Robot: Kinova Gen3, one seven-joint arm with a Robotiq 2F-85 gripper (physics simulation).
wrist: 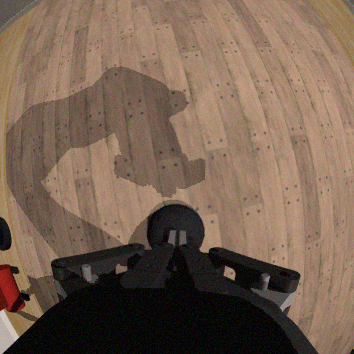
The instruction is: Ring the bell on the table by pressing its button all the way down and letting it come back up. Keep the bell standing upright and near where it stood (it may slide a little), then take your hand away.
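Frame: origin at the arm's base, x ahead, y left, z up, level; centimetres.
Seen in the pictures: gripper, fingertip midpoint: (176, 240).
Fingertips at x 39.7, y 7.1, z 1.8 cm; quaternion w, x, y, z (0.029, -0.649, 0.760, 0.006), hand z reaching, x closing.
A point is followed by its place in that frame.
The bell (176, 217) {z -5.5, x 40.4, y 7.6 cm} shows as a dark round dome standing on the wooden table (250, 125) {z -9.2, x 52.4, y -5.2 cm}, at the lower middle of the wrist view. My gripper (176, 240) {z 1.8, x 39.7, y 7.1 cm} is shut with nothing between its fingers. Its two fingertips are together and overlap the near part of the dome in the view. The button is hidden behind the fingertips or too dark to make out, and I cannot tell whether they touch it. The bell looks upright.
A red object (9, 288) with dark parts lies at the lower left edge, beside a pale surface (7, 330). A dark rounded object (4, 234) is partly cut off above it. The arm's shadow falls across the table's left and middle.
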